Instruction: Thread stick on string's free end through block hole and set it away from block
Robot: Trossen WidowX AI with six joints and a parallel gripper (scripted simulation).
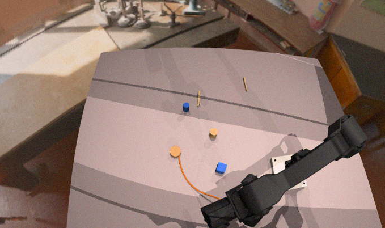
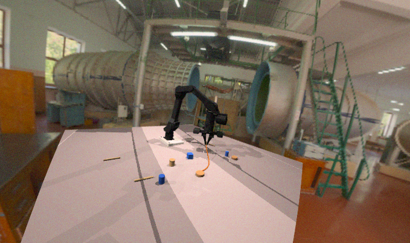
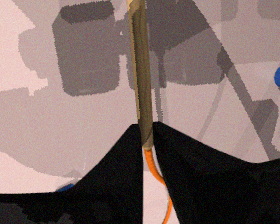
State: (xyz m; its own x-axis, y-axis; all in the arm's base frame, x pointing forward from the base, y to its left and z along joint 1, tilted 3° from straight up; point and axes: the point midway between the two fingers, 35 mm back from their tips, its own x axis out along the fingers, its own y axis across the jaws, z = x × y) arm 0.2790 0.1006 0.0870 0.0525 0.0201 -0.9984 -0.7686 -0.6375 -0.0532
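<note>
My gripper tip is now 10 mm past the thin wooden stick and 10 mm to the right of it. Also, from my gripper tip: blue cube (140 mm to the right, 40 mm below); then round wooden button (160 mm ahead, 210 mm to the right, 50 mm below); then short wooden cylinder (20 mm ahead, 270 mm to the right, 40 mm below).
</note>
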